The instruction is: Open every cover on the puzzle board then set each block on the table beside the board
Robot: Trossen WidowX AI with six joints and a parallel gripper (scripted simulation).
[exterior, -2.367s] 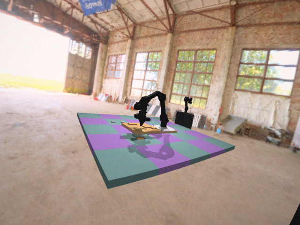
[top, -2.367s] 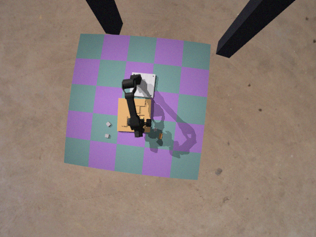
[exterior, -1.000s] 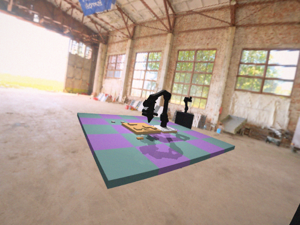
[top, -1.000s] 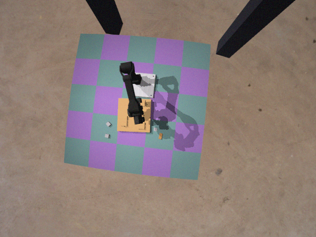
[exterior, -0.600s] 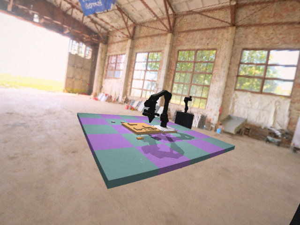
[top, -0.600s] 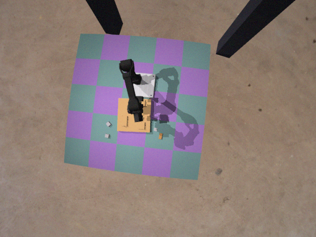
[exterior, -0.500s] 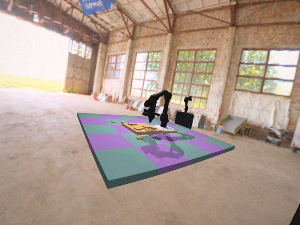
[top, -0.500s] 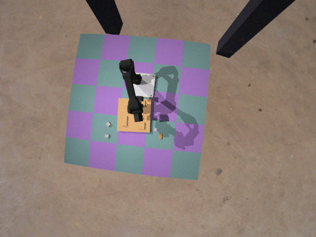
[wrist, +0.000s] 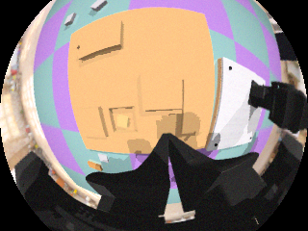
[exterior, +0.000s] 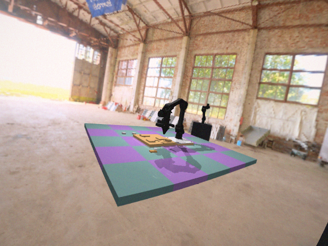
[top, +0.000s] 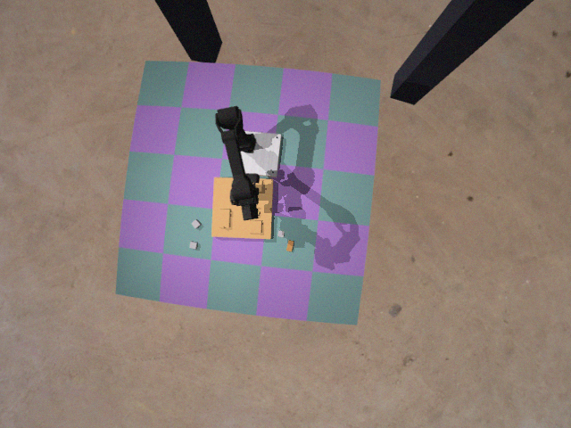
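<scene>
Now: the orange puzzle board 6 cm to the right of my gripper tip, 6 cm below it and 5 cm ahead of it. From my gripper tip the other things lie so: orange block: 22 cm to the left, 19 cm ahead, 8 cm below.
</scene>
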